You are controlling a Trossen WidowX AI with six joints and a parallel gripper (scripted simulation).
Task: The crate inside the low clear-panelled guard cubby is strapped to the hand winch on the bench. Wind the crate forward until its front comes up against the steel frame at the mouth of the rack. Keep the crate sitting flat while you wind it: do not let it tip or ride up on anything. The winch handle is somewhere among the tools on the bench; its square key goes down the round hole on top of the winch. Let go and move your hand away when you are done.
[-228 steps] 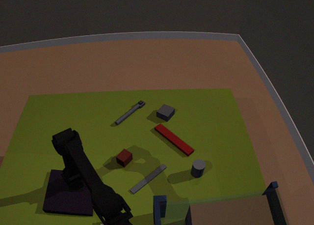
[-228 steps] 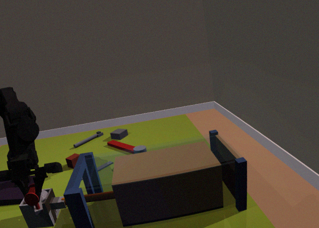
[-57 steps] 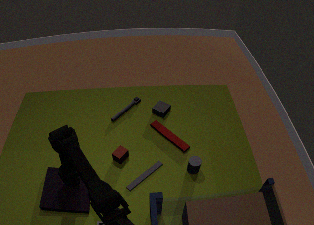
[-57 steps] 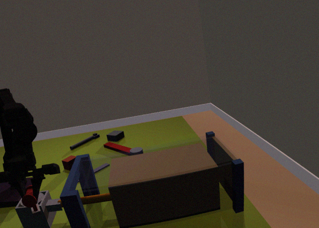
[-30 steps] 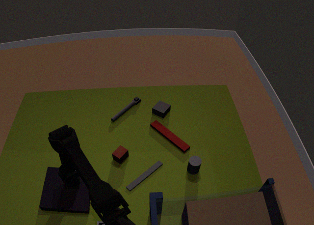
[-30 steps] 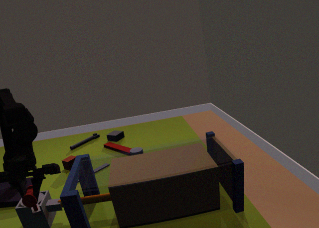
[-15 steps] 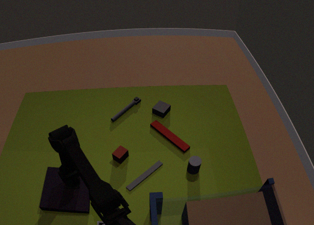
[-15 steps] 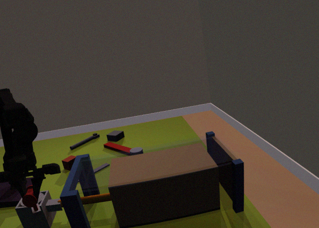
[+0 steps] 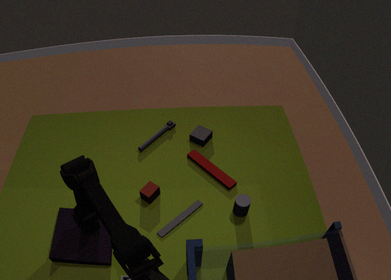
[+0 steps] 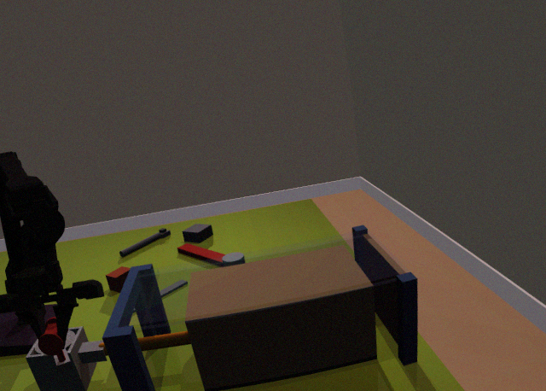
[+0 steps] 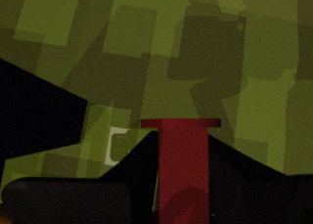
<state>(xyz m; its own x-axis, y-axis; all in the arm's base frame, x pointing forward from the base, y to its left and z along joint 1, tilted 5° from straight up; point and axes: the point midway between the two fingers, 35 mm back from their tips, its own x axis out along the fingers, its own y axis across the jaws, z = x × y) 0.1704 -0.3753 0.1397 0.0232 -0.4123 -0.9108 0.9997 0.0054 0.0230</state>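
Now: the red crank grip 20 mm to the left of my gripper tip. Also, from my gripper tip: winch handle 50 mm to the left, 30 mm below, 10 mm behind; blue steel frame 120 mm ahead, 90 mm to the left, 30 mm below; grey winch 100 mm to the left, 100 mm below, 50 mm behind.
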